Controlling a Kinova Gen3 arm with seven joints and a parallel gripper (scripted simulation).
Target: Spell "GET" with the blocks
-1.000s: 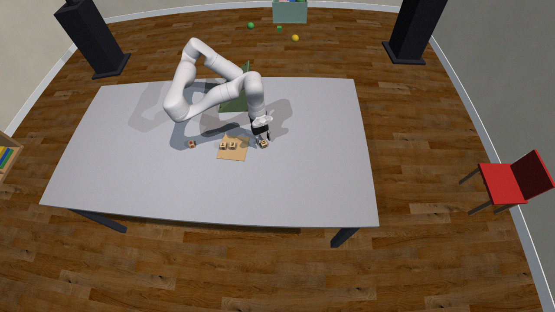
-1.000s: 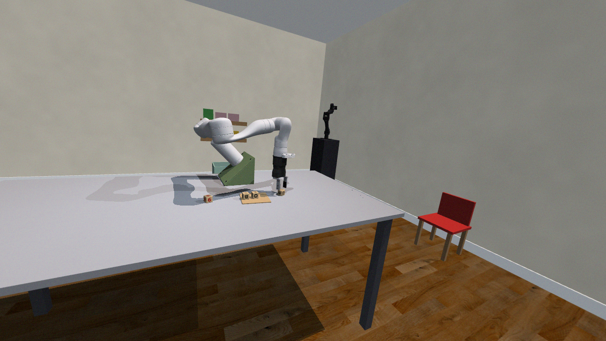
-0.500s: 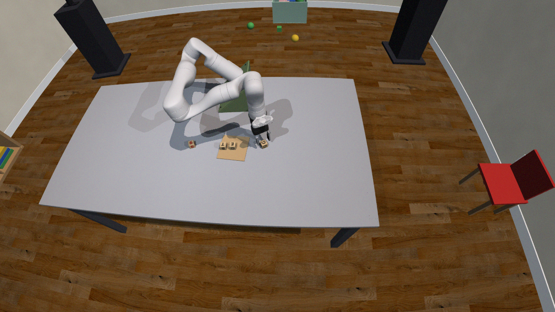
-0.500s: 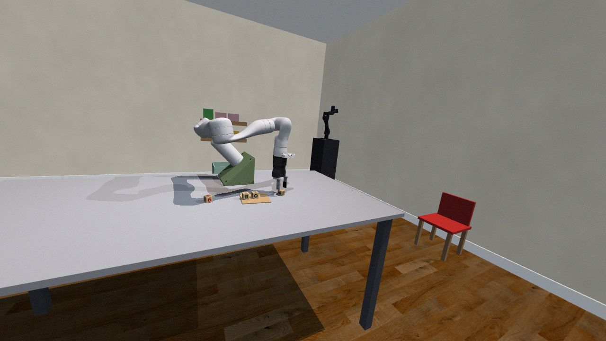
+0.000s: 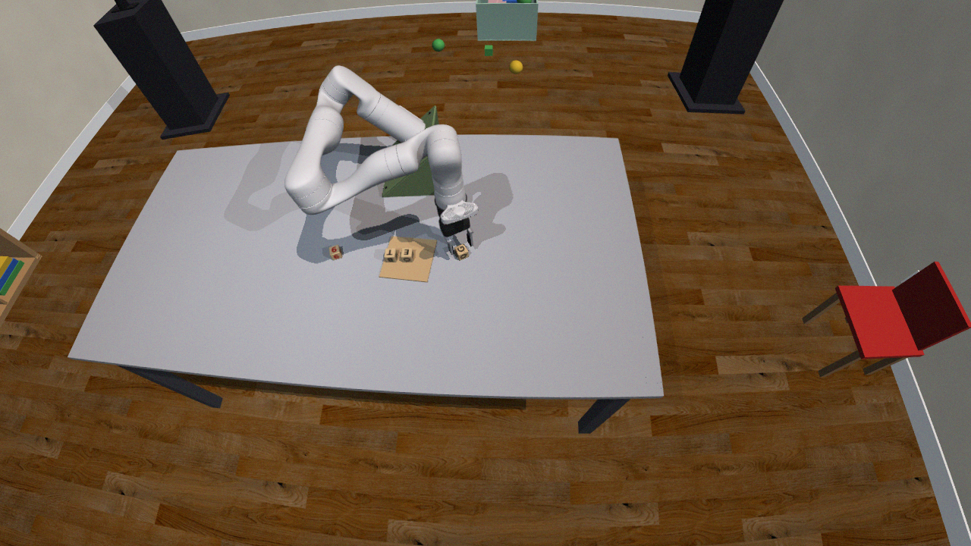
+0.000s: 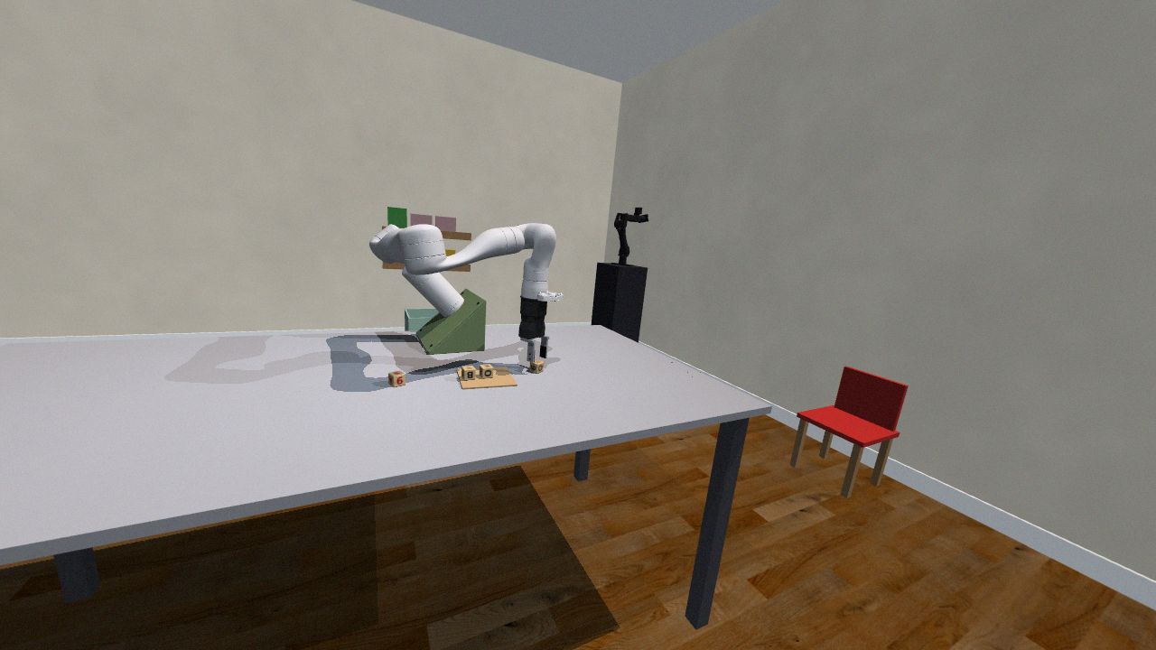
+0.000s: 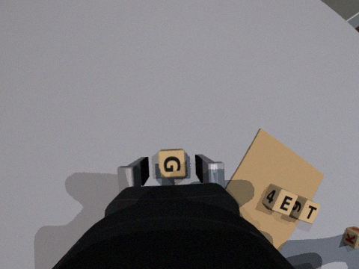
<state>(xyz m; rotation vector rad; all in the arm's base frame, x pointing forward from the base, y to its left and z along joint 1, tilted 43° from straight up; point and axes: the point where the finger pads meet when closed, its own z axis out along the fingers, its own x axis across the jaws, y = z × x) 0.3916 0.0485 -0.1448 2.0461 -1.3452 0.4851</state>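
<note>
Now: hand 4 cm above the G block. From my hand the other things lie so: tan mat (15 cm to the right, 5 cm below).
</note>
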